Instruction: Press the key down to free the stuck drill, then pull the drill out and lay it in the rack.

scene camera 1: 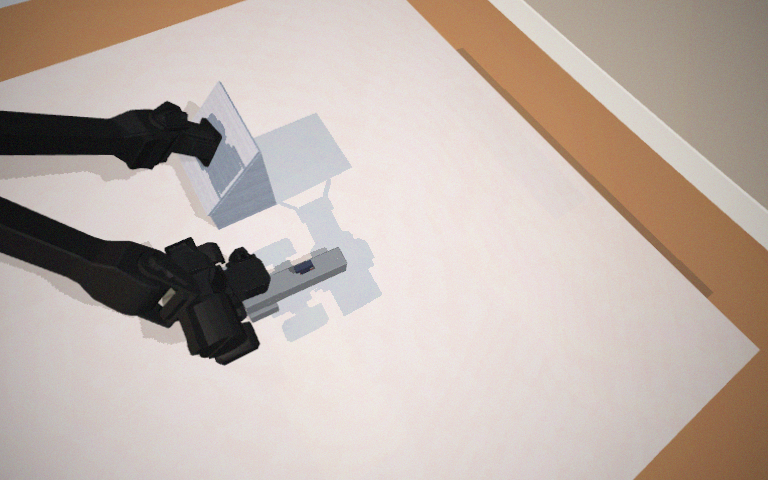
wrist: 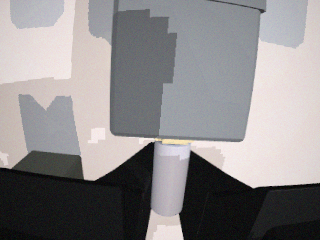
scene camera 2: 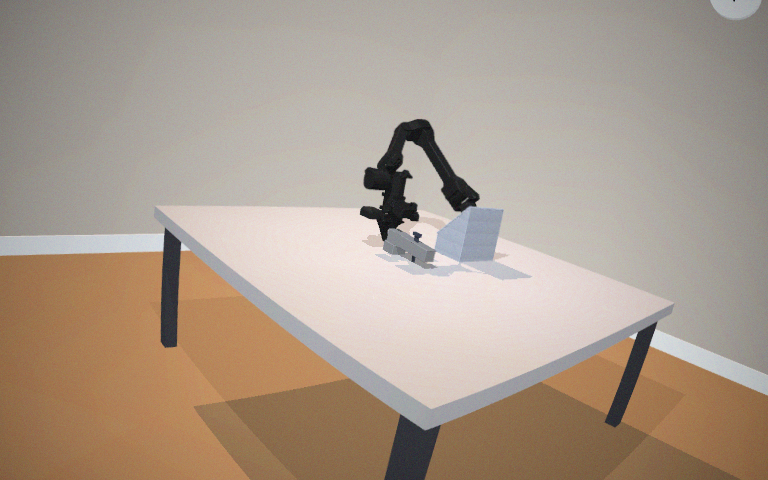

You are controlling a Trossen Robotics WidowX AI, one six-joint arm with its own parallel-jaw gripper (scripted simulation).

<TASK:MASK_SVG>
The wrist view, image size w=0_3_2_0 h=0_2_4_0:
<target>gripper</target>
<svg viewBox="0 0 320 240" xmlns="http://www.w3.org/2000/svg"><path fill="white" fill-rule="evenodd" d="M191 151L187 179L185 179L183 208L181 208L179 213L181 229L183 229L183 232L181 232L183 240L320 240L320 183L276 185L276 187L271 187L271 185L256 188L248 187L248 184L241 183L235 177L227 175L227 172L221 171L221 169L216 168L215 165ZM155 143L145 145L143 149L129 157L119 167L113 169L107 175L99 177L96 181L69 179L69 177L43 175L43 173L24 172L1 167L0 240L145 240L149 220L151 220L149 213L151 213L153 151L155 151Z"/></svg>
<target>pale grey drill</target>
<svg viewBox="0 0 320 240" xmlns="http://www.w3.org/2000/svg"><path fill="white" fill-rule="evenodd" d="M155 139L151 209L159 216L179 215L181 208L183 208L185 179L187 179L189 157L191 157L191 145L195 141Z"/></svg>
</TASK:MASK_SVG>
